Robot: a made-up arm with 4 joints. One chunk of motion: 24 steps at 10 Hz.
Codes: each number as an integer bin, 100 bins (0 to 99) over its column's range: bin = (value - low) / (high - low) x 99, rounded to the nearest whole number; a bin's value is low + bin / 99 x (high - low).
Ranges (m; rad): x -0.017..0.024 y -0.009..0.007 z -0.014..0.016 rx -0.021..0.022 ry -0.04..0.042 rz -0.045..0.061
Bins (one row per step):
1: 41 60 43 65 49 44
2: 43 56 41 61 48 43
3: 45 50 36 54 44 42
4: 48 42 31 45 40 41
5: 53 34 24 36 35 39
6: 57 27 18 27 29 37
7: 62 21 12 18 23 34
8: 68 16 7 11 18 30
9: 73 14 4 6 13 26
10: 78 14 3 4 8 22
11: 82 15 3 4 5 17
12: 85 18 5 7 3 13
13: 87 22 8 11 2 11
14: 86 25 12 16 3 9
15: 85 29 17 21 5 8
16: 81 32 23 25 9 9
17: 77 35 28 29 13 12
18: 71 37 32 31 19 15
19: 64 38 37 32 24 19
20: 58 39 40 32 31 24
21: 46 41 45 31 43 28
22: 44 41 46 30 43 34
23: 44 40 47 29 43 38
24: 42 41 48 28 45 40
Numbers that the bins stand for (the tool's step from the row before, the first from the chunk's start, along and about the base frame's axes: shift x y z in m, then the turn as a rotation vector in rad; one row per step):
1: -0.00002 0.00070 -0.00097 0.00723 0.00059 0.00211
2: 0.00081 0.00005 -0.00158 0.00549 -0.00024 0.00104
3: 0.00164 -0.00092 -0.00309 0.00245 -0.00356 -0.00003
4: 0.00288 -0.00221 -0.00461 -0.00145 -0.00687 -0.00110
5: 0.00495 -0.00351 -0.00673 -0.00536 -0.01101 -0.00324
6: 0.00661 -0.00464 -0.00855 -0.00927 -0.01598 -0.00538
7: 0.00868 -0.00561 -0.01036 -0.01318 -0.02095 -0.00860
8: 0.01116 -0.00641 -0.01188 -0.01622 -0.02509 -0.01288
9: 0.01323 -0.00674 -0.01279 -0.01839 -0.02923 -0.01716
10: 0.01530 -0.00674 -0.01309 -0.01926 -0.03337 -0.02144
11: 0.01696 -0.00658 -0.01309 -0.01926 -0.03586 -0.02680
12: 0.01820 -0.00609 -0.01248 -0.01796 -0.03752 -0.03108
13: 0.01903 -0.00544 -0.01158 -0.01622 -0.03834 -0.03322
14: 0.01862 -0.00496 -0.01036 -0.01405 -0.03752 -0.03536
15: 0.01820 -0.00431 -0.00885 -0.01188 -0.03586 -0.03643
16: 0.01655 -0.00383 -0.00703 -0.01014 -0.03255 -0.03536
17: 0.01489 -0.00334 -0.00552 -0.00840 -0.02923 -0.03215
18: 0.01240 -0.00302 -0.00430 -0.00754 -0.02426 -0.02894
19: 0.00951 -0.00286 -0.00279 -0.00710 -0.02012 -0.02466
20: 0.00702 -0.00270 -0.00188 -0.00710 -0.01432 -0.01930
21: 0.00205 -0.00237 -0.00036 -0.00754 -0.00438 -0.01502
22: 0.00122 -0.00237 -0.00006 -0.00797 -0.00438 -0.00860
23: 0.00122 -0.00254 0.00024 -0.00840 -0.00438 -0.00431
24: 0.00039 -0.00237 0.00055 -0.00884 -0.00273 -0.00217

